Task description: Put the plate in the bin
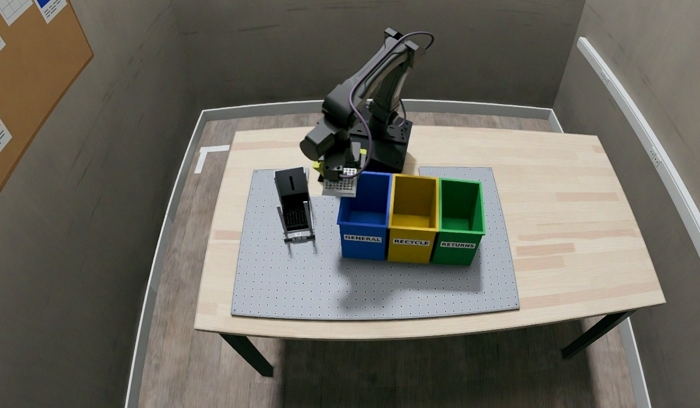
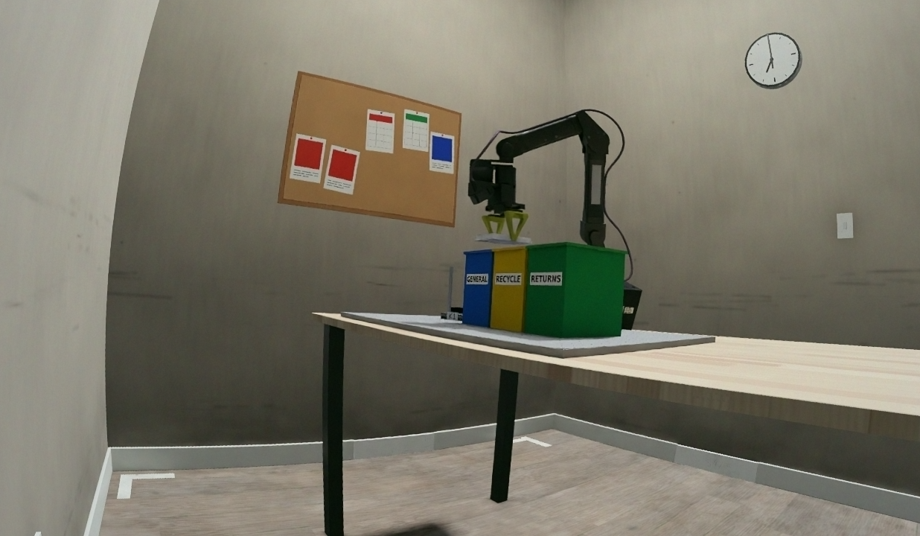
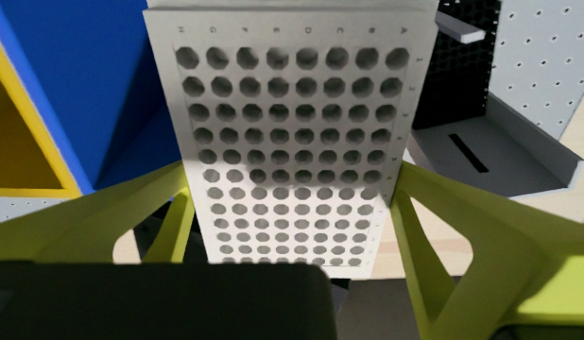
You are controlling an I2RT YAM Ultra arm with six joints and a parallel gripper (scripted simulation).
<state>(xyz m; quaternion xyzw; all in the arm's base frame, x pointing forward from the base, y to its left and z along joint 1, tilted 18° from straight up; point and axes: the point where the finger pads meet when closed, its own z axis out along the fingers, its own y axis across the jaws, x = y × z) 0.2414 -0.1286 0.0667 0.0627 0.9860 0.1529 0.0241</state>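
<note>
The green returns bin lies 8 cm ahead of my hand, 32 cm to the left of it and 14 cm below it. From my hand the other things lie so: white 96-well plate (right at my hand); yellow recycle bin (6 cm ahead, 19 cm to the left, 14 cm below); blue general bin (4 cm ahead, 6 cm to the left, 14 cm below).
</note>
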